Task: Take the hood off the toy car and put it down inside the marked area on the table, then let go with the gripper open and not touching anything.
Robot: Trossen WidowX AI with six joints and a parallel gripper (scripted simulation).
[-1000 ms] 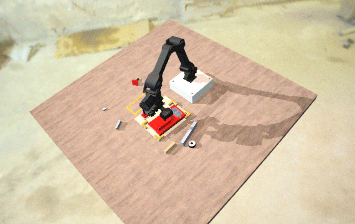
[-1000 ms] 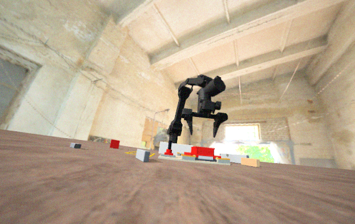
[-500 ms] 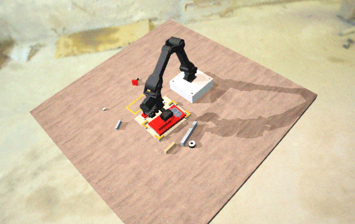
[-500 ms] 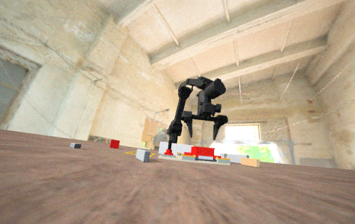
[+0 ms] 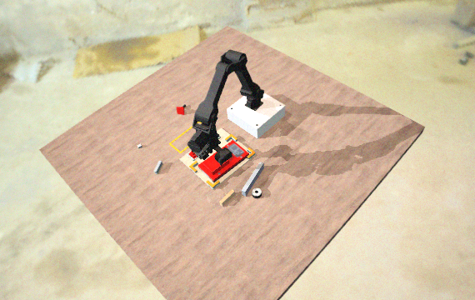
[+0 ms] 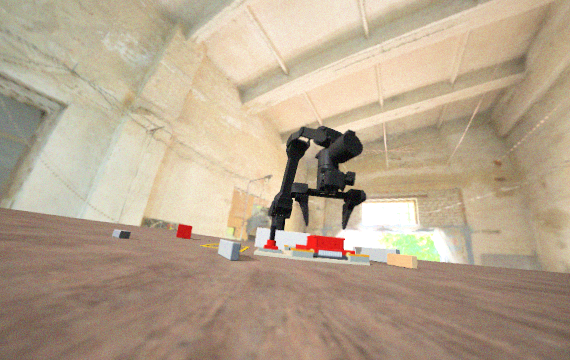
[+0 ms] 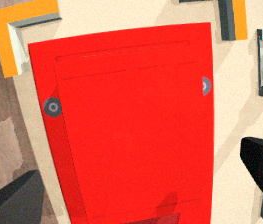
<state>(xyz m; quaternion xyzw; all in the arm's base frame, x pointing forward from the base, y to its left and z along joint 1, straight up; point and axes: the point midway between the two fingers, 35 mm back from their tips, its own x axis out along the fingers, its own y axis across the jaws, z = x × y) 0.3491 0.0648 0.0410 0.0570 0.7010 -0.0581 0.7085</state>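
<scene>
Now: the hood 3 cm below my gripper tip. Round my gripper tip: grey bar 17 cm to the left, 5 cm below, 4 cm behind; then tan block 14 cm to the left, 9 cm ahead, 6 cm below; then wheel 22 cm to the left, 6 cm below.
</scene>
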